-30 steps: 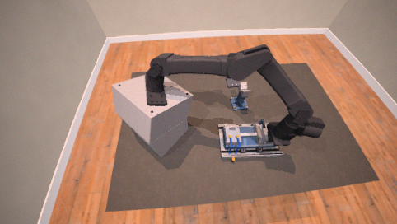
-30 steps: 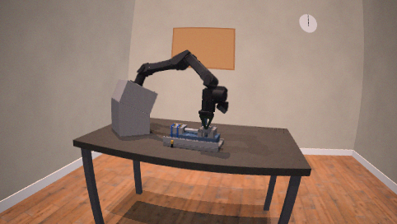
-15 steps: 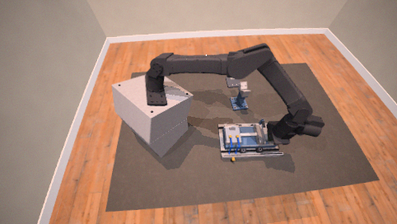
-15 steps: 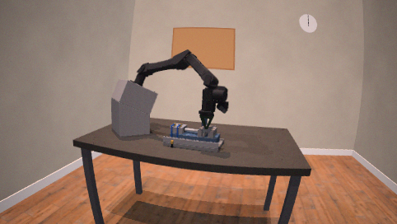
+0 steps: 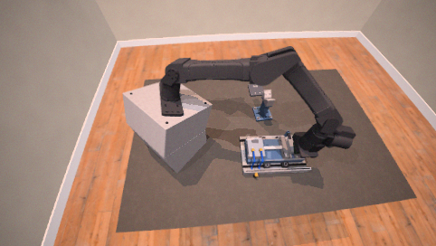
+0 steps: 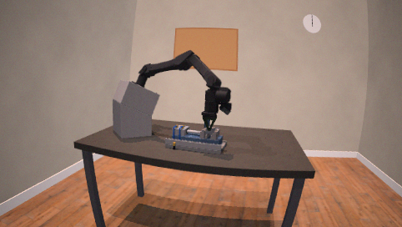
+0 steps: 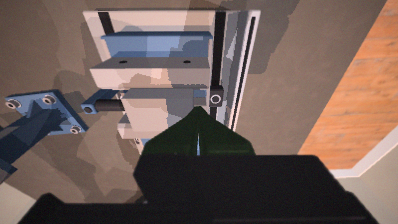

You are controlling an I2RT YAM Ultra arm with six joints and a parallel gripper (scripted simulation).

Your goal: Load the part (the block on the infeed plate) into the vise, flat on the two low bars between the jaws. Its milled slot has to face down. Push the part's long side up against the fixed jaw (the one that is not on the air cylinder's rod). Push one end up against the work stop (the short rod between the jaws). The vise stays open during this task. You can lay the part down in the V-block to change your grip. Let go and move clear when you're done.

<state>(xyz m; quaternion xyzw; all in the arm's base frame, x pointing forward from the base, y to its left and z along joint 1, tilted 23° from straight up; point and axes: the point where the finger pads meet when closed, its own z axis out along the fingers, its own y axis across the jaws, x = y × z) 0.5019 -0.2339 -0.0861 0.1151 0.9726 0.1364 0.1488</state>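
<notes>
The part lies 3 cm to the left of my hand, 2 cm below it and 1 cm ahead of it. The rest, counted from my hand: moving jaw: 5 cm to the left, 3 cm below, 3 cm behind; then fixed jaw: 4 cm ahead, 3 cm to the left, 3 cm below; then work stop: 9 cm to the left, 2 cm below, 2 cm ahead.
</notes>
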